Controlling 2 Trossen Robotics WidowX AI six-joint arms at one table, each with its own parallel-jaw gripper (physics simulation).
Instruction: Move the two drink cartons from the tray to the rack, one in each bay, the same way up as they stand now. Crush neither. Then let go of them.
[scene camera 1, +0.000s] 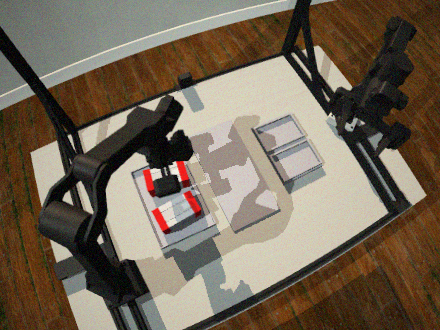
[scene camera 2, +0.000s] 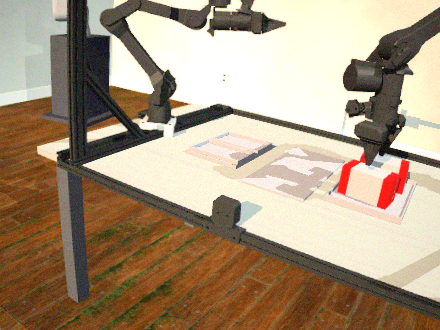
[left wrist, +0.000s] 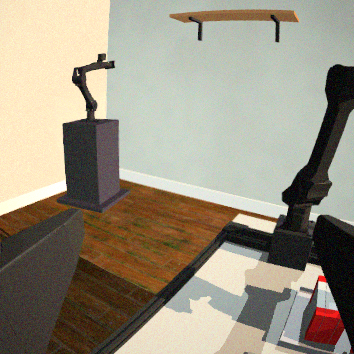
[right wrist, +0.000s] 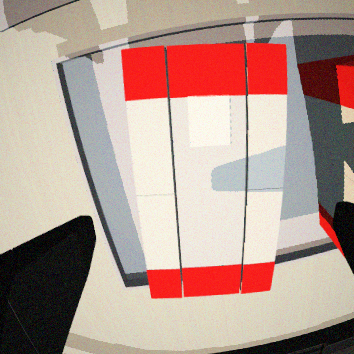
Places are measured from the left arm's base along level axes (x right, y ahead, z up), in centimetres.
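Pixels of known places: left gripper, fingertip midpoint: (scene camera 1: 358, 145) (scene camera 2: 284, 23) (left wrist: 203, 225); right gripper, fingertip midpoint: (scene camera 1: 163, 172) (scene camera 2: 374, 160) (right wrist: 218, 222); left arm's base, link origin: (scene camera 2: 158, 120); right arm's base, link origin: (scene camera 1: 117, 284) (left wrist: 295, 225).
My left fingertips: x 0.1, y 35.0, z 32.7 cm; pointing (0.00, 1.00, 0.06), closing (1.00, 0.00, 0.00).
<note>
Ahead of a thing's pixels: the offset from my left fingertips to its top centre. "spot": to the spot under its first point. Level surfaces: height alone.
Two white drink cartons with red ends lie in the grey tray (scene camera 1: 192, 235) (right wrist: 84, 158) (scene camera 2: 349, 200) at the left. My right gripper (scene camera 1: 166, 186) (scene camera 2: 372, 160) (right wrist: 218, 222) is open and hangs just above the far carton {dx +37.2, dy +19.6, dz -28.9 cm} (scene camera 1: 183, 173) (scene camera 2: 364, 183) (right wrist: 211, 175), its fingers either side and not touching it. The near carton {dx +28.7, dy +26.2, dz -28.9 cm} (scene camera 1: 177, 211) (right wrist: 345, 91) lies beside it. The two-bay rack {dx +12.3, dy -11.9, dz -34.3 cm} (scene camera 1: 288, 146) (scene camera 2: 233, 147) stands empty to the right. My left gripper (scene camera 1: 344, 121) (scene camera 2: 281, 23) (left wrist: 203, 225) is open and empty, held high by the table's edge. One carton's red end {dx +26.1, dy +20.8, dz -28.9 cm} (left wrist: 324, 323) shows in the left wrist view.
A flat grey mat {dz -35.9 cm} (scene camera 1: 238, 183) (scene camera 2: 291, 173) lies between tray and rack. A small black block {spot: dx +53.8, dy -12.8, dz -31.4 cm} (scene camera 1: 185, 79) (scene camera 2: 226, 211) sits on the table's frame edge. Black frame posts rise at the table's corners.
</note>
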